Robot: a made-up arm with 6 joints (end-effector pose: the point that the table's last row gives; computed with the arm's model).
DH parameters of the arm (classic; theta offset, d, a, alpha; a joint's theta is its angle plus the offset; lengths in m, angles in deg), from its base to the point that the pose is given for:
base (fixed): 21.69 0 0.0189 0
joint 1: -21.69 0.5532 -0.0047 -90
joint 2: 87.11 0 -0.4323 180
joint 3: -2.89 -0.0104 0.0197 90
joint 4: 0 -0.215 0.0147 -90
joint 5: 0 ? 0.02 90
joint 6: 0 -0.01 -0.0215 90
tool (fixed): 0 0.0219 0 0
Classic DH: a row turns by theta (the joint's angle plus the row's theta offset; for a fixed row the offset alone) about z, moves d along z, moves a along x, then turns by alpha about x.
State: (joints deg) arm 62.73 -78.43 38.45 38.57 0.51 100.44
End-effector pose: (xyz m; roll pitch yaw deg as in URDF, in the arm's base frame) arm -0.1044 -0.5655 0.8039 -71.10 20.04 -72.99
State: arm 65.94 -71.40 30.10 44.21 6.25 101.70
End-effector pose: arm -0.0585 -0.5253 0.8853 -77.34 10.75 -79.21
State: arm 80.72 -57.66 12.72 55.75 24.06 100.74
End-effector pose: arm 0.0788 -0.3879 1.0229 -74.52 -13.49 -74.19
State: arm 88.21 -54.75 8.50 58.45 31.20 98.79
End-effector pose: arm 0.1218 -0.3381 1.0468 -70.33 -19.83 -66.24
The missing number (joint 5, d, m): 0.1794
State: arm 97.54 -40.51 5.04 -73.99 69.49 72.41
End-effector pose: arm 0.0329 0.0048 0.9266 -29.04 27.39 87.08
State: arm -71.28 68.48 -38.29 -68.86 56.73 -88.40
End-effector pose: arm 0.0040 -0.1312 0.5828 39.77 16.84 -48.23
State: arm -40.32 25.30 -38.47 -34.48 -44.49 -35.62
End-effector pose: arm 0.0470 -0.1819 0.6896 90.73 -26.45 75.14
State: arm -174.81 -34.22 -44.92 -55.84 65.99 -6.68
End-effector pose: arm 0.0928 0.0904 0.7062 -26.66 17.27 -150.06
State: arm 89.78 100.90 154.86 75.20 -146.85 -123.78
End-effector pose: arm 0.0705 0.4013 0.7602 52.66 17.27 75.36
